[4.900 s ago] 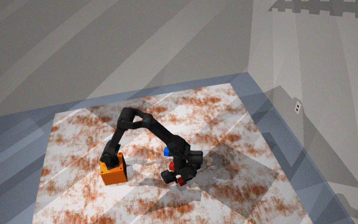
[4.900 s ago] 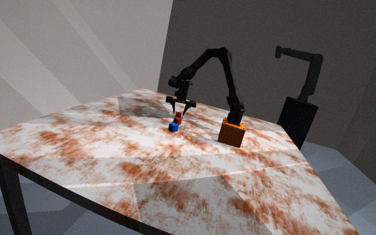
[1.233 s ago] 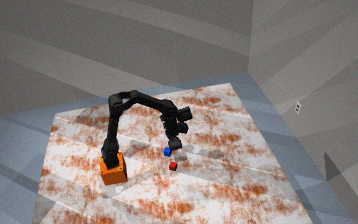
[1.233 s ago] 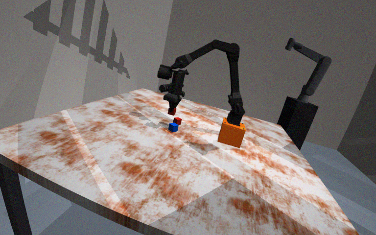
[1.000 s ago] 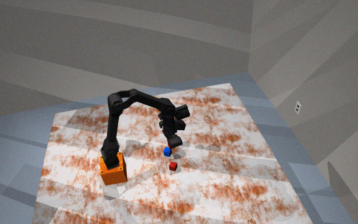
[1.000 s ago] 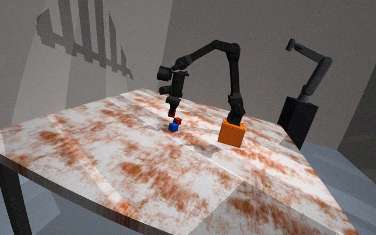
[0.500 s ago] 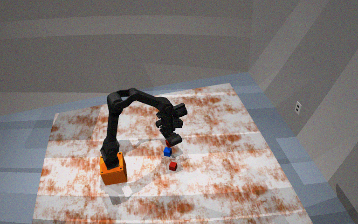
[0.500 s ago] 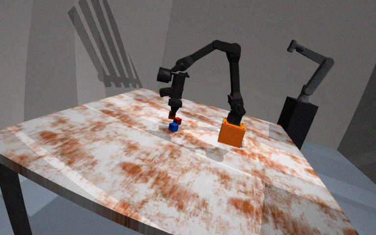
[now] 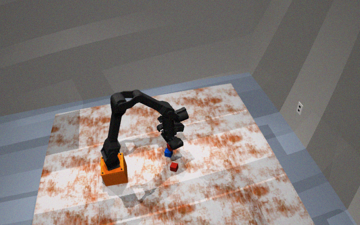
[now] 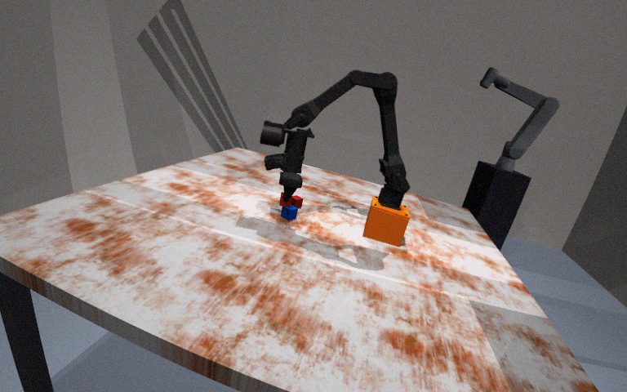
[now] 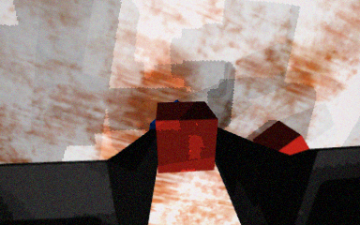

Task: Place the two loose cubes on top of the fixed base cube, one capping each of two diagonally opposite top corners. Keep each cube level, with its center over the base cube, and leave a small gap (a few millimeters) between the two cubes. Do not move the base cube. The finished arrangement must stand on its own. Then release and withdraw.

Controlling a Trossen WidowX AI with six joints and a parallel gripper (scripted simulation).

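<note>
Now: the blue cube 40 mm below my gripper tip and 20 mm behind it.
</note>
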